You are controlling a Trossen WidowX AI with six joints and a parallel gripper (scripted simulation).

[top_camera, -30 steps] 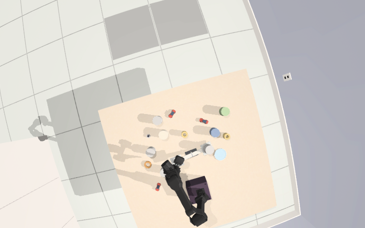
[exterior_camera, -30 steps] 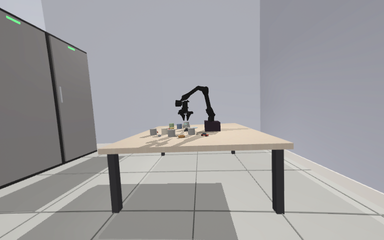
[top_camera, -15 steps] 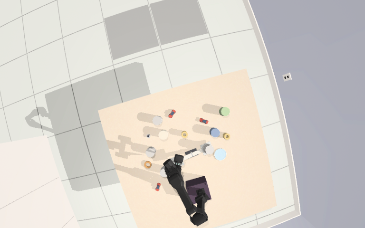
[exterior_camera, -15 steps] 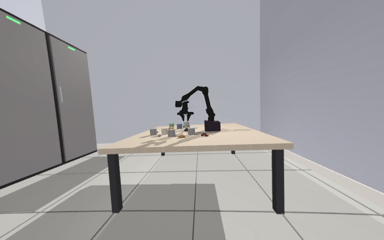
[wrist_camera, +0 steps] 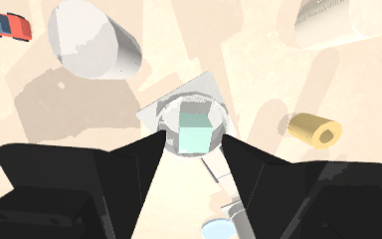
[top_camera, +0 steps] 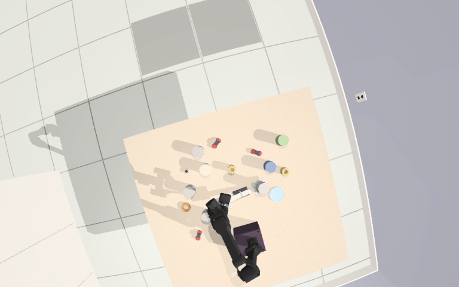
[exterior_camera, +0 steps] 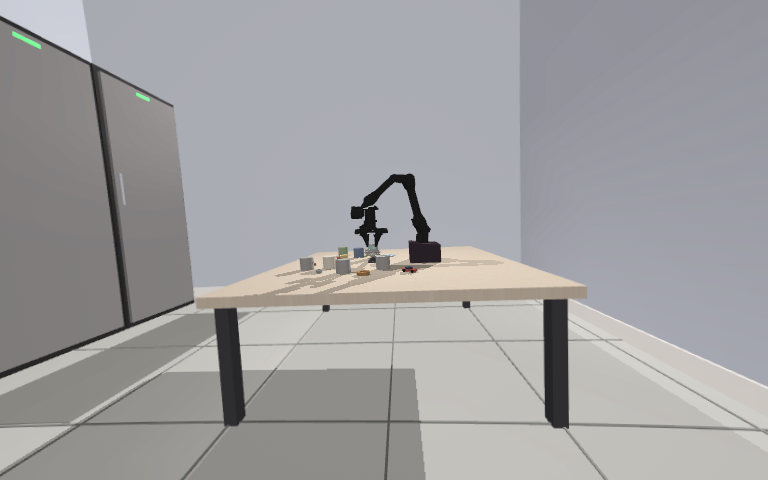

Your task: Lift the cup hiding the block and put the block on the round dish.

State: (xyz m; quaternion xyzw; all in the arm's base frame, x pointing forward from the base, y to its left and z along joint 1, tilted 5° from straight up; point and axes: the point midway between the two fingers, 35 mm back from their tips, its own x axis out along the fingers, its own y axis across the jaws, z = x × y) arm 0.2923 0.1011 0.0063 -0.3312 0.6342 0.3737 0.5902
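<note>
My gripper tip is 10 mm above the mint-green block. Round my gripper tip: balance beam (130 mm to the right, 60 mm below, 10 mm ahead); pale blue round dish (350 mm to the right, 100 mm below, 80 mm behind); grey cup (280 mm to the right, 40 mm below, 10 mm ahead).
</note>
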